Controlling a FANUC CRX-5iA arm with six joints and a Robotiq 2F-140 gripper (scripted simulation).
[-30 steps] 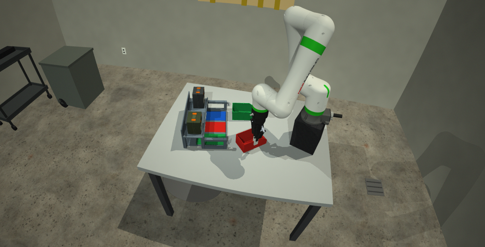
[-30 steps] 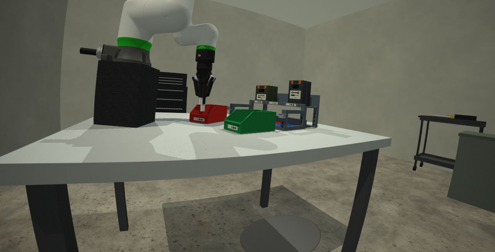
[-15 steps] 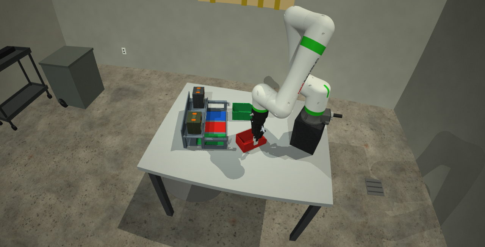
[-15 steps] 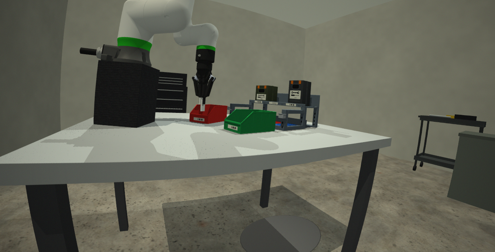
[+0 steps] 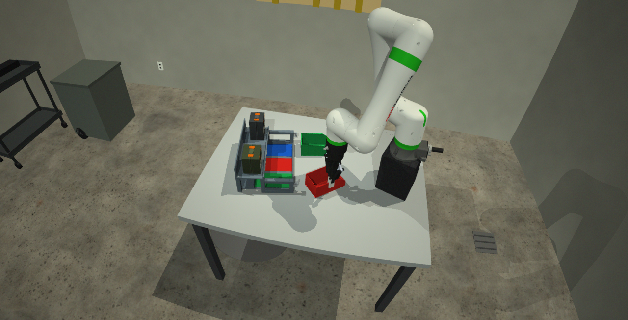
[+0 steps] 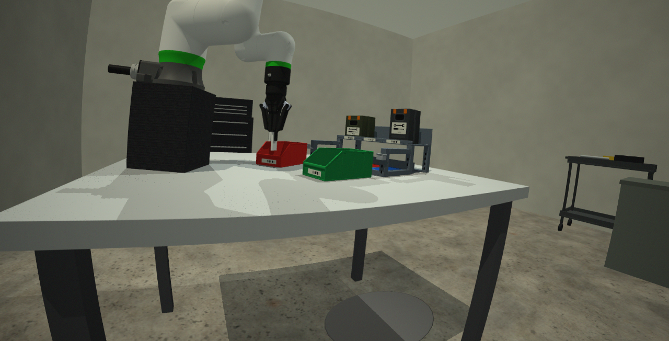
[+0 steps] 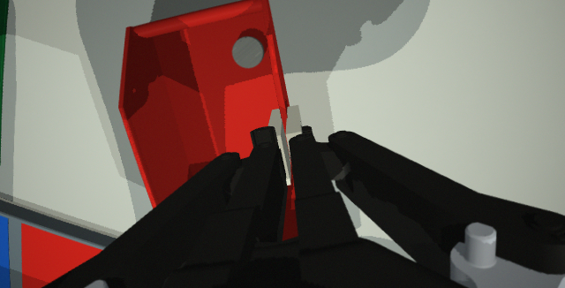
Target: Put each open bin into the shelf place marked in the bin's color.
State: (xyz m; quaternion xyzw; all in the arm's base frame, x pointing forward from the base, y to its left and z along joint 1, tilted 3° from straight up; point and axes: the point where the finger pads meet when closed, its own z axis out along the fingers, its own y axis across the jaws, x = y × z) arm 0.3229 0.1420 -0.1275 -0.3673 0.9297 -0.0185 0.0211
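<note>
My gripper is now 40 mm to the left of the red bin, 40 mm above it and 30 mm short of it. The rest, counted from my hand: green bin (280 mm to the right, 130 mm ahead, 40 mm below).
</note>
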